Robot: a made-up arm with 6 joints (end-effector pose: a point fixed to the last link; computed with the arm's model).
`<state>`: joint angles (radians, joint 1 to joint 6).
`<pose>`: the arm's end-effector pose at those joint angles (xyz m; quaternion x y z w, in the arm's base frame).
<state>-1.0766 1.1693 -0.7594 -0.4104 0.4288 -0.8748</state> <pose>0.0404 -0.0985 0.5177 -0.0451 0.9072 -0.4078 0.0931</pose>
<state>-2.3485 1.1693 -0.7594 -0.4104 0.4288 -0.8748</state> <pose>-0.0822 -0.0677 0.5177 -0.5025 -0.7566 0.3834 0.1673</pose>
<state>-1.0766 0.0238 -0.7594 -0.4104 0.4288 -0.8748</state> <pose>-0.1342 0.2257 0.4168 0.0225 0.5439 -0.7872 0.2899</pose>
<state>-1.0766 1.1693 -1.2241 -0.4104 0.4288 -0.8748</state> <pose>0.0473 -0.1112 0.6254 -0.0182 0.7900 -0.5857 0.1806</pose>
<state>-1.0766 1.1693 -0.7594 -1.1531 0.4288 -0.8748</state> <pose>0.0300 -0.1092 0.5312 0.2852 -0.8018 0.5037 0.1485</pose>
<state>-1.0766 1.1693 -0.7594 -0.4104 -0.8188 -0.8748</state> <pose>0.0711 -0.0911 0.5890 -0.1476 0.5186 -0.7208 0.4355</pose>
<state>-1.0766 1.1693 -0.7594 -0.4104 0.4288 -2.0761</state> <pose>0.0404 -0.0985 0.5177 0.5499 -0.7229 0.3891 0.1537</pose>
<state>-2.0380 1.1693 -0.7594 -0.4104 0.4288 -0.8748</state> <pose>-0.0576 -0.0895 0.5177 -0.3795 -0.8252 0.4047 0.1060</pose>
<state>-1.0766 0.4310 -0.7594 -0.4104 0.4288 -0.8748</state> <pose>-0.0799 0.1248 0.5015 -0.0018 0.7006 -0.6762 0.2278</pose>
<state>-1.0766 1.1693 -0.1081 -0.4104 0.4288 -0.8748</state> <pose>-0.0052 -0.0137 0.4015 0.0784 -0.9885 0.1241 0.0367</pose>
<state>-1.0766 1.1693 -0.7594 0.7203 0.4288 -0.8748</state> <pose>0.0671 -0.0858 0.5221 0.3209 0.8303 -0.1618 0.4260</pose>
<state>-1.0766 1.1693 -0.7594 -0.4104 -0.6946 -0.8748</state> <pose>0.0707 -0.0954 0.5819 -0.1394 0.5693 -0.7006 0.4070</pose>
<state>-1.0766 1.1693 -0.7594 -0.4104 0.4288 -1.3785</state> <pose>0.0404 -0.0985 0.5177 0.2697 -0.8673 0.4182 0.0115</pose>
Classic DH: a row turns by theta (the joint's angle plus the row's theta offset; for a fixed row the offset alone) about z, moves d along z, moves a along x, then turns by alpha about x. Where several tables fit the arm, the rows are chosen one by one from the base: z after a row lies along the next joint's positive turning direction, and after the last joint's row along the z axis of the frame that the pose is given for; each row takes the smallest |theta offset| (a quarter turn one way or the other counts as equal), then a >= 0, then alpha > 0; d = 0 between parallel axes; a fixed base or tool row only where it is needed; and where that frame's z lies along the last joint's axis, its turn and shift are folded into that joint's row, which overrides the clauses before.
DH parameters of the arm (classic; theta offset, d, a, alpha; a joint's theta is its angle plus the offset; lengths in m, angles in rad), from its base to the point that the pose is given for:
joint 1: 0 0.1818 0 -1.5708
joint 2: 0.1359 0 -0.4356 0
joint 3: 1.3477 0 -0.0153 1.5708
joint 4: 0 0.175 0 -1.5708
joint 5: 0 0 0.0001 1.5708
joint 6: 0 0.0667 0 0

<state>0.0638 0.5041 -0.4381 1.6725 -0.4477 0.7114</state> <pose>-0.1125 -0.0359 0.4593 0.7032 0.1341 0.5879 0.3768</pose>
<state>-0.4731 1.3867 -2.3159 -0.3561 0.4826 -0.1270</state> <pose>0.0965 -0.0616 0.8086 0.0777 0.4816 -0.4218 0.7643</pose>
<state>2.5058 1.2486 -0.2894 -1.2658 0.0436 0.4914</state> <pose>-0.0673 0.0532 0.4341 -0.9398 -0.0581 0.2433 0.2327</pose>
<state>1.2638 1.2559 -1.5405 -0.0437 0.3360 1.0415</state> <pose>0.0452 0.1394 0.6906 -0.0861 0.6889 0.6494 0.3103</pose>
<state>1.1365 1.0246 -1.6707 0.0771 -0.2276 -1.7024</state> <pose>-0.0055 -0.0147 0.7643 -0.2936 0.0646 -0.2342 0.9245</pose>
